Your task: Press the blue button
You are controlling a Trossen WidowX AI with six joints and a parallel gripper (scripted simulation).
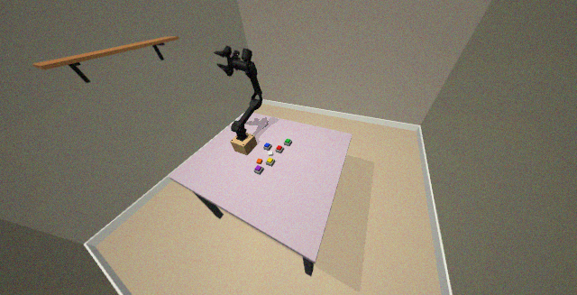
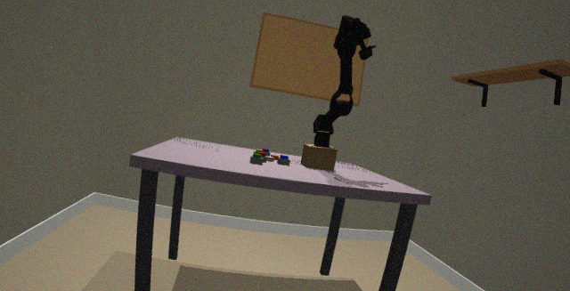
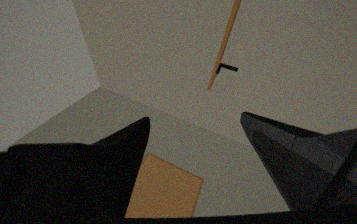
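Right now the blue button is 31 cm ahead of my gripper tip, 7 cm to the right of it and 61 cm below it. Also, from my gripper tip: red button 41 cm ahead, 6 cm to the right, 61 cm below; white block 37 cm ahead, 12 cm to the right, 63 cm below; orange block 33 cm ahead, 21 cm to the right, 63 cm below.
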